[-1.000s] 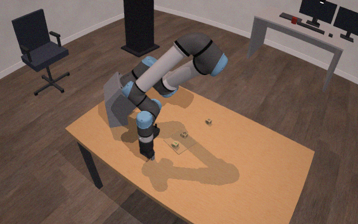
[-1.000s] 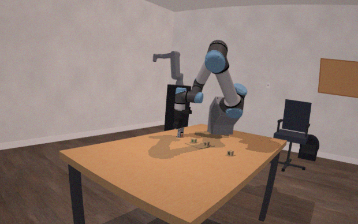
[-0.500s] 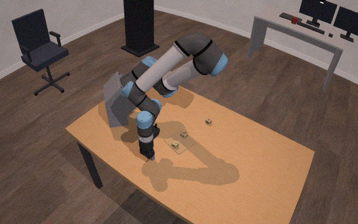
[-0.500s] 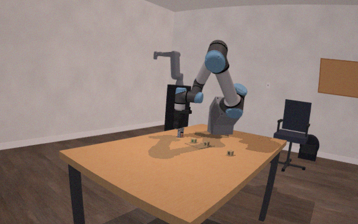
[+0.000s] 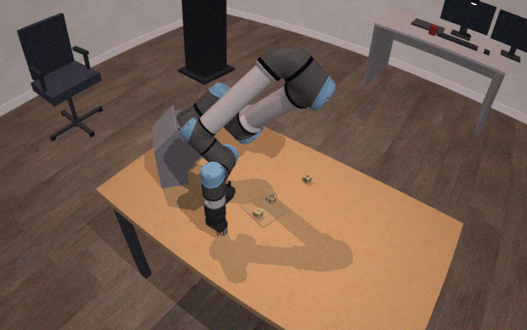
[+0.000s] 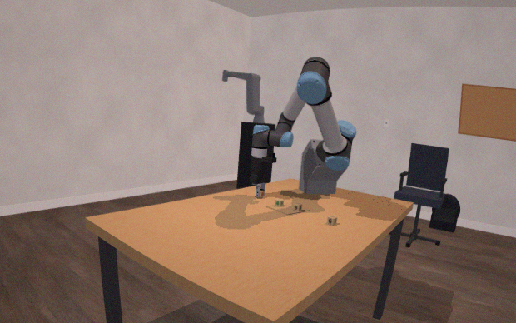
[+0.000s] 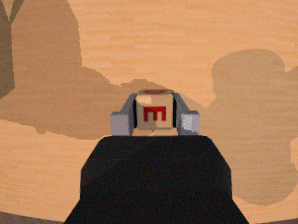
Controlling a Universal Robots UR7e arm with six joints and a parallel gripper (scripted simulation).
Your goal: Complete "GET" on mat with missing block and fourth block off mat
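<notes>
The thin tan mat is 4 cm ahead of my hand, 21 cm to the left of it and 2 cm below it. The rest, counted from my hand: block 7 cm ahead, 45 cm to the left, 1 cm below.
</notes>
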